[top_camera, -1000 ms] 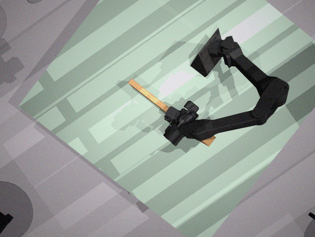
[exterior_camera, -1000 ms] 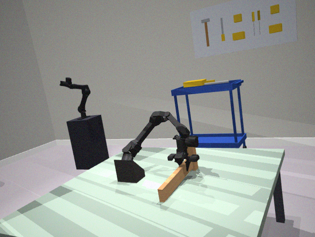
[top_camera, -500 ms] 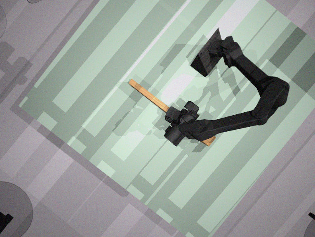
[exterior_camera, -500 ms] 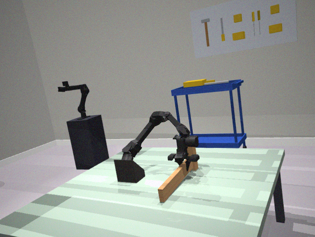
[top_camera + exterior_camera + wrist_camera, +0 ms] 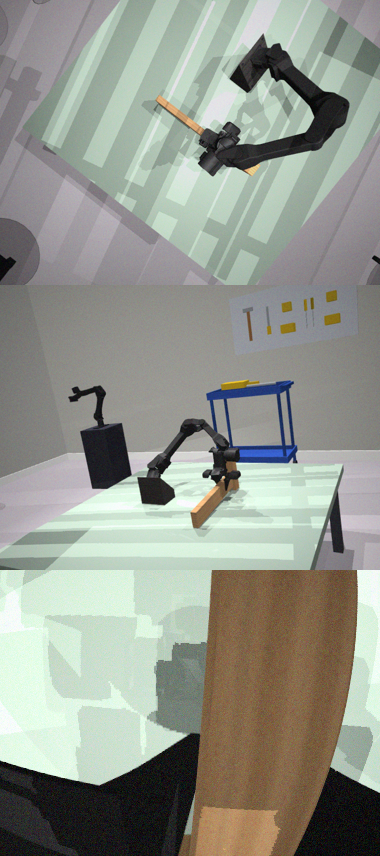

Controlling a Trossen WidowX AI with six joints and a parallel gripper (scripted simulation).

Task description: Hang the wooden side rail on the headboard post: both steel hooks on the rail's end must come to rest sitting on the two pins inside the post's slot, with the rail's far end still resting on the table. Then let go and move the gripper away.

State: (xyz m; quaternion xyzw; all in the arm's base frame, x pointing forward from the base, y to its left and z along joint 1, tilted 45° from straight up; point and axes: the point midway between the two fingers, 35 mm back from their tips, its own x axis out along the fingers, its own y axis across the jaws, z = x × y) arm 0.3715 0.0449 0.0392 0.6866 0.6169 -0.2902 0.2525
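My gripper tip is now 10 mm short of the headboard post, 120 mm to the right of it and 40 mm below it.
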